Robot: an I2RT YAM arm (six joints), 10 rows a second.
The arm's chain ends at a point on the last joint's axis. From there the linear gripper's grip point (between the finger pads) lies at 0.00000 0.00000 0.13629 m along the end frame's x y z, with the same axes.
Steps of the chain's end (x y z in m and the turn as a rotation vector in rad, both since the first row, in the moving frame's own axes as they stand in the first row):
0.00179 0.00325 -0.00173 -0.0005 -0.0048 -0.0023
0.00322 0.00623 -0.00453 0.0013 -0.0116 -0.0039
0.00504 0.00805 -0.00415 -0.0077 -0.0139 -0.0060
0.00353 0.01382 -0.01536 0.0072 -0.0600 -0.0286
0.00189 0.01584 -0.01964 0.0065 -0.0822 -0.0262
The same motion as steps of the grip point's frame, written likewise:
0.00114 0.00332 -0.00173 -0.0005 -0.0048 -0.0023
0.00164 0.00606 -0.00454 0.0013 -0.0116 -0.0039
0.00315 0.00911 -0.00417 -0.0077 -0.0139 -0.0060
-0.00466 0.01296 -0.01561 0.0072 -0.0600 -0.0286
-0.00931 0.01510 -0.02010 0.0065 -0.0822 -0.0262

